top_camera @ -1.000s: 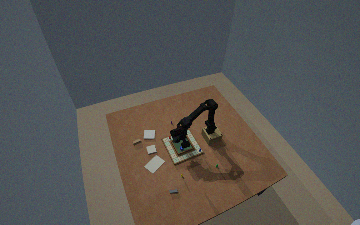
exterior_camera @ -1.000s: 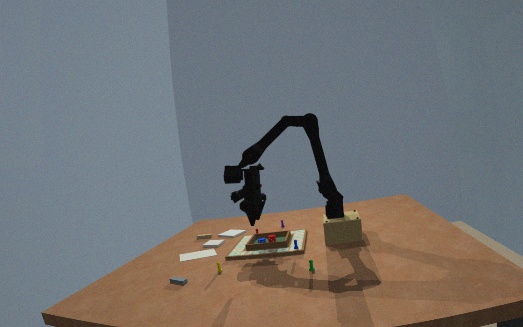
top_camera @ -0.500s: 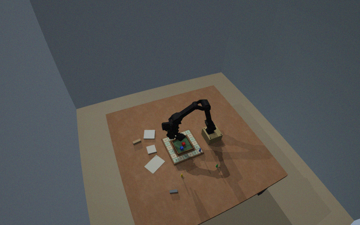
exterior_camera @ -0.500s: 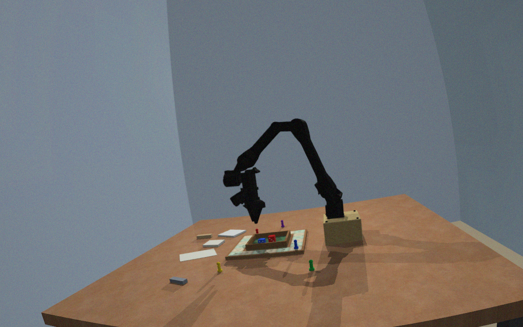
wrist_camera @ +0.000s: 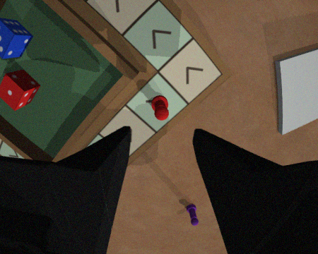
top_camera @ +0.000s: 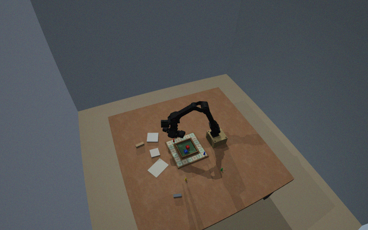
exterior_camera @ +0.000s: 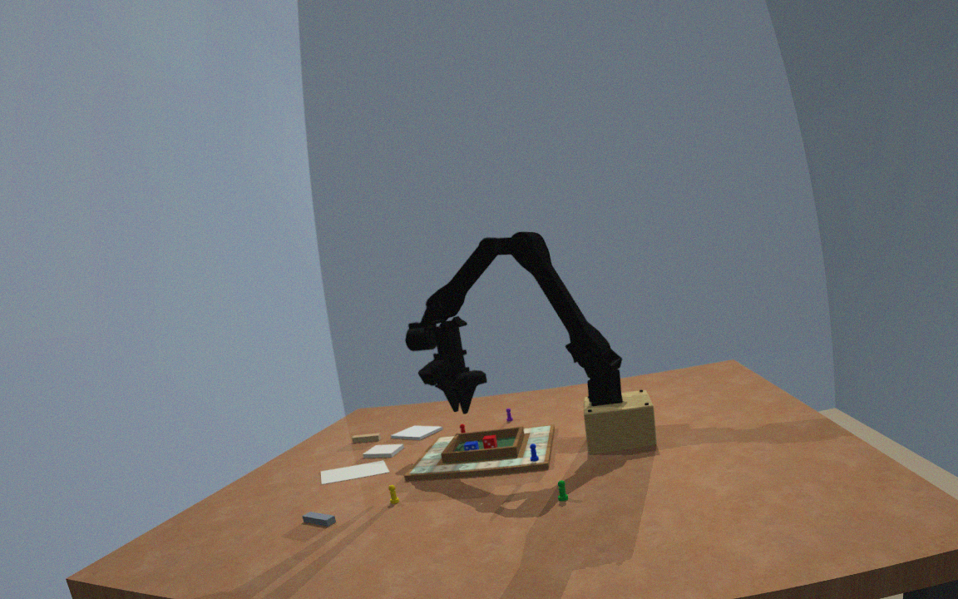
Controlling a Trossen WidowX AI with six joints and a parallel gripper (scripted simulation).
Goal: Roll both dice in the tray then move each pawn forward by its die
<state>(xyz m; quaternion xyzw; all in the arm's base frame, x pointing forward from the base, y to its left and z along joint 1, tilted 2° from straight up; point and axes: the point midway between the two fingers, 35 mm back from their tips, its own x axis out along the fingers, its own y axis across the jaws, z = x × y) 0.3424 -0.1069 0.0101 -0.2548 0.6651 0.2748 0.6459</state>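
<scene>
Now: the red pawn 5 cm below my gripper tip. Also, from my gripper tip: purple pawn 8 cm behind, 17 cm to the right, 6 cm below; blue pawn 19 cm behind, 22 cm to the left, 5 cm below; green tray 7 cm behind, 11 cm to the left, 7 cm below.
</scene>
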